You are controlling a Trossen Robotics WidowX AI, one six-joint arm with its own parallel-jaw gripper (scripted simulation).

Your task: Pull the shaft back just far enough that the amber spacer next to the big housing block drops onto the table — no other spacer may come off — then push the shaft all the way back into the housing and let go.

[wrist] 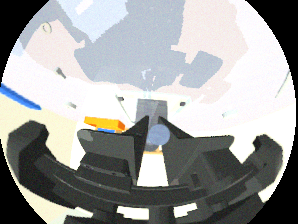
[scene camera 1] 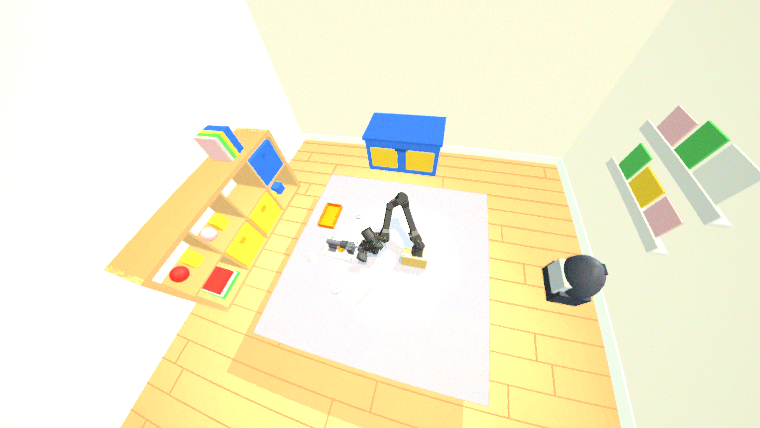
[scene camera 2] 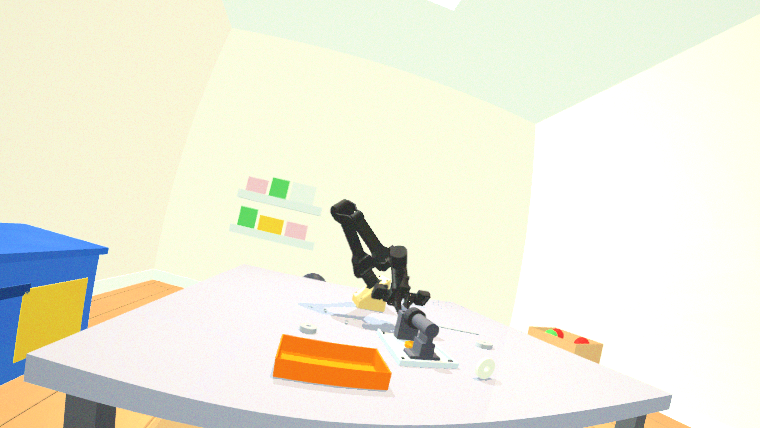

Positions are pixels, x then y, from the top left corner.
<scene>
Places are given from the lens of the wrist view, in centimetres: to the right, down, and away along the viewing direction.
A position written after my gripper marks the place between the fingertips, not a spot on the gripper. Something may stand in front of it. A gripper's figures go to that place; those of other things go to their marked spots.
my gripper (wrist: pixel 153 119): 1, 1, 10
grey shaft fixture (wrist: pixel 135 105): -3, -2, 18
</scene>
